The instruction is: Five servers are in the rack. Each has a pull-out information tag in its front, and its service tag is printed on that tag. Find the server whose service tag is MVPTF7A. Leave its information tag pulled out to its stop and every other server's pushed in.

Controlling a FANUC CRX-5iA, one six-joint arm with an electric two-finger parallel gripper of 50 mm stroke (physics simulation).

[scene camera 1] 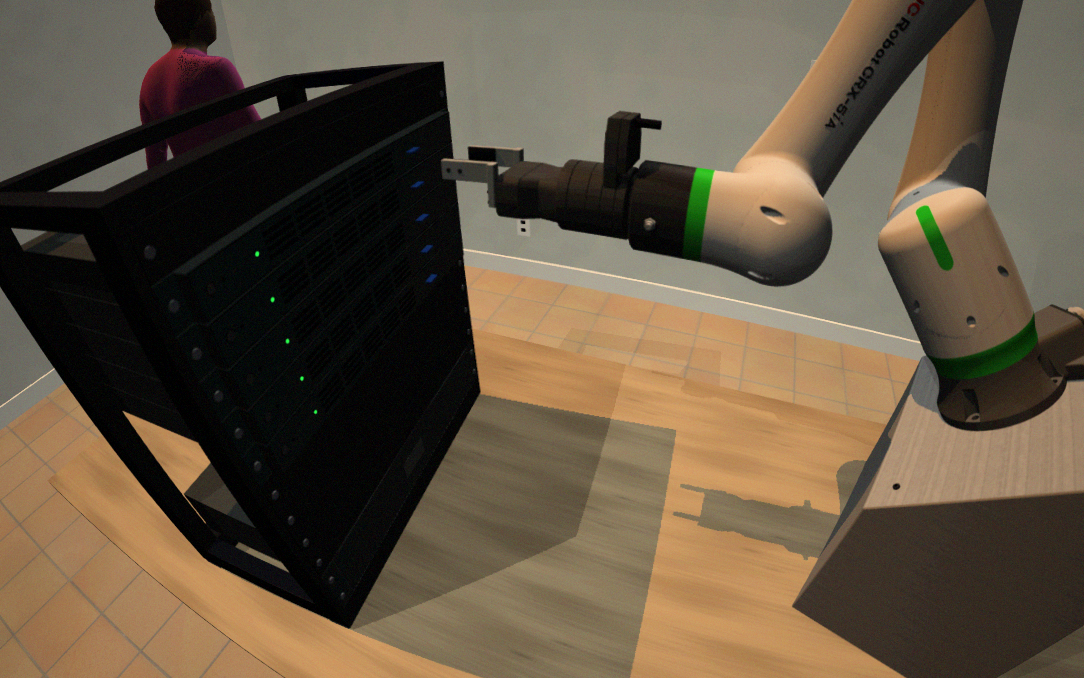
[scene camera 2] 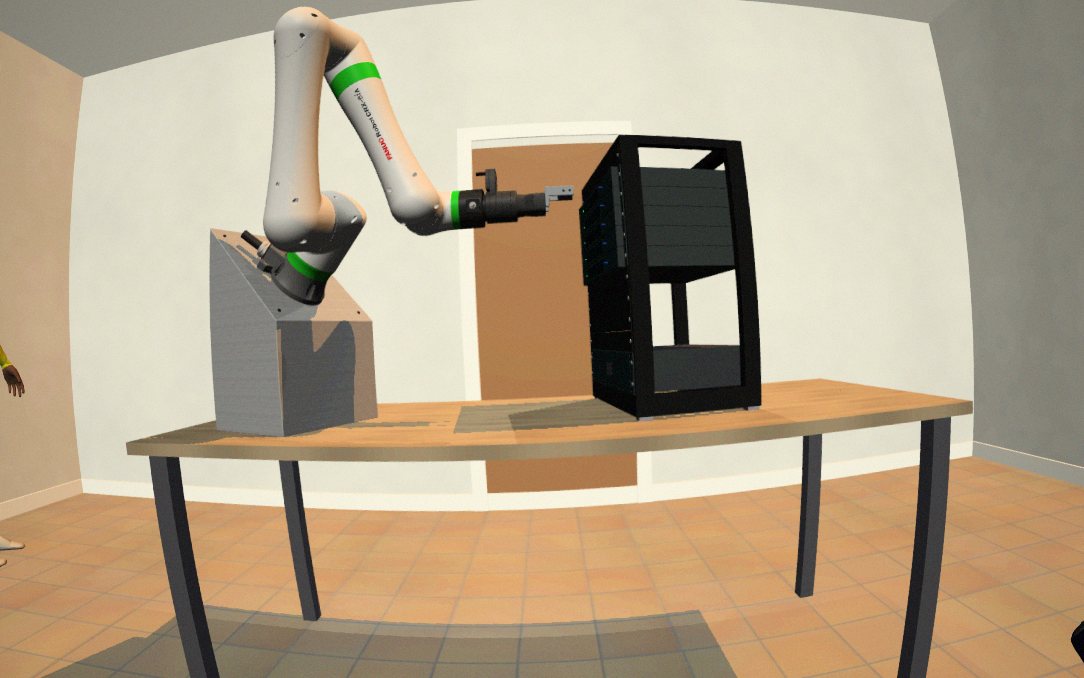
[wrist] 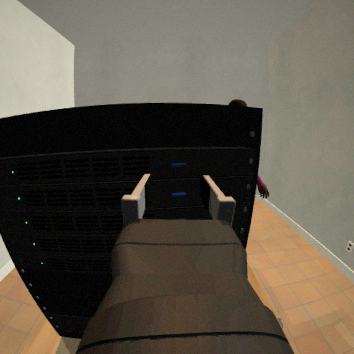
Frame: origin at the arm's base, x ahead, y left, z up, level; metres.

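Seen in the pictures: gripper, fingertip midpoint: [scene camera 1: 457, 161] [scene camera 2: 572, 193] [wrist: 175, 184]; arm's base at its link origin: [scene camera 1: 999, 393] [scene camera 2: 296, 285].
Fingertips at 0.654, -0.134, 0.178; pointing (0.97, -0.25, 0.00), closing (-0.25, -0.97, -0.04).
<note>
Offsets run from my fingertips to a thing's top centre, as dx, dy, dz. Level surfaces: height alone.
The black rack [scene camera 1: 279, 167] [scene camera 2: 747, 279] [wrist: 150, 125] holds five dark servers, each with a green light at the left. Five small blue information tags show in scene camera 1, including the top tag @[+0.060, -0.020, +0.010] [scene camera 1: 412, 150] [wrist: 179, 164], second tag @[+0.060, -0.020, -0.034] [scene camera 1: 417, 184] [wrist: 178, 194] and bottom tag @[+0.060, -0.020, -0.168] [scene camera 1: 431, 278]. None visibly sticks out far; no printing is readable. My gripper [scene camera 1: 457, 159] [scene camera 2: 573, 191] [wrist: 175, 184] is open and empty, a little in front of the rack's upper part. In the wrist view, the second tag lies between the fingers; the gripper body hides the lowest tags.
The rack stands on the wooden table @[dz -0.512] [scene camera 1: 719, 591] [scene camera 2: 839, 395], facing the robot's grey pedestal [scene camera 1: 959, 575] [scene camera 2: 247, 343]. A blank panel spans the rack above the servers. A person [scene camera 1: 191, 95] in a pink top is behind the rack, partly hidden in the wrist view.
</note>
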